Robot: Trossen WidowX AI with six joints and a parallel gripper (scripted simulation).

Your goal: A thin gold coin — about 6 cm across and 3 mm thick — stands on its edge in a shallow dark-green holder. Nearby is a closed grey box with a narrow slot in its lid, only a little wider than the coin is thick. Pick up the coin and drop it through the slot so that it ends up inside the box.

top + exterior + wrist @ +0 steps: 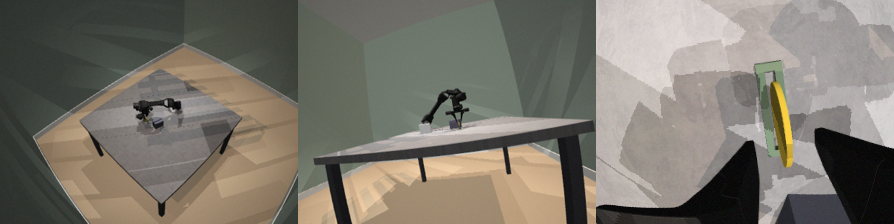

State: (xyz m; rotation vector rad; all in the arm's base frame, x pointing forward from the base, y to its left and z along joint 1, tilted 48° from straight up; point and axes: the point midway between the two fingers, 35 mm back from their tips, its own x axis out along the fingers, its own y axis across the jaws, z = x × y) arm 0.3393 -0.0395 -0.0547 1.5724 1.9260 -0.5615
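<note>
The gold coin lies 3 cm below my gripper tip.
</note>
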